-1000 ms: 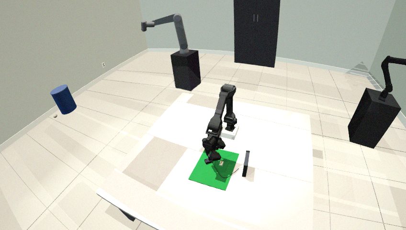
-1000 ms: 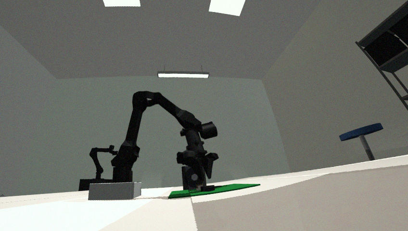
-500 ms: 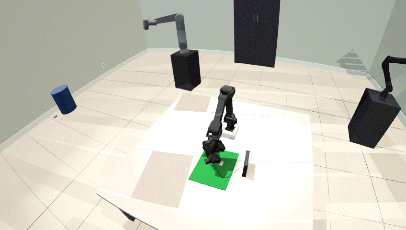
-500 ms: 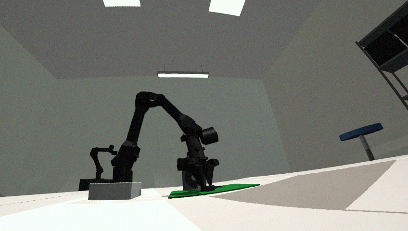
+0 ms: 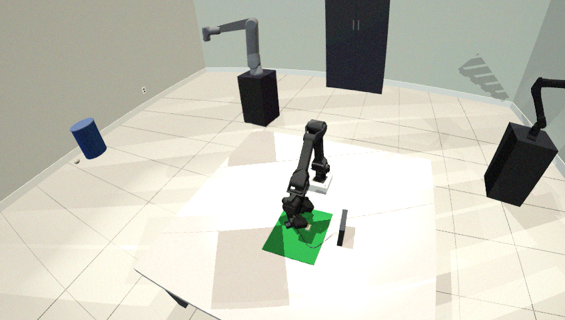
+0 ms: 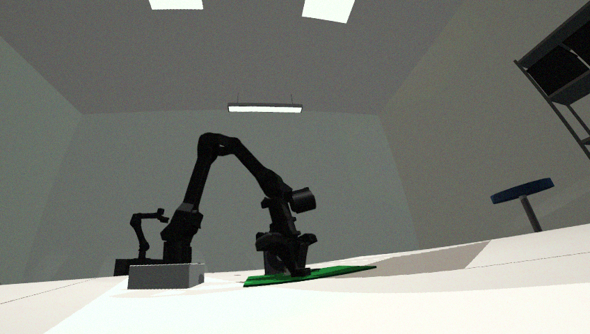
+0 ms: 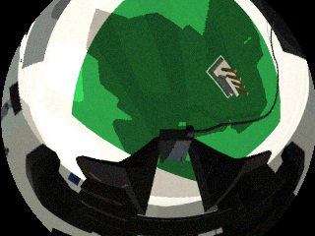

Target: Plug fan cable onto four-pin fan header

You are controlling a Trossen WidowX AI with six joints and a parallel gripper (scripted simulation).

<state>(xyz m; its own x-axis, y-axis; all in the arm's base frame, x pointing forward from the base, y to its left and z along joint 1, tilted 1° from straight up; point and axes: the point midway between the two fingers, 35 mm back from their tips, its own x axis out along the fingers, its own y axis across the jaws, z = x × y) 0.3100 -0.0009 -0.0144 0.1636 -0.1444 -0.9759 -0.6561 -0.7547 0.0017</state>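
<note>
Right now the green board is 2 cm ahead of my gripper tip, 5 cm to the left of it and 2 cm below it. From my gripper tip the other things lie so: black plug: 1 cm ahead, 1 cm to the right; fan: 5 cm behind, 23 cm to the left, 5 cm above; white four-pin header: 2 cm behind, 8 cm to the left, 1 cm below.
</note>
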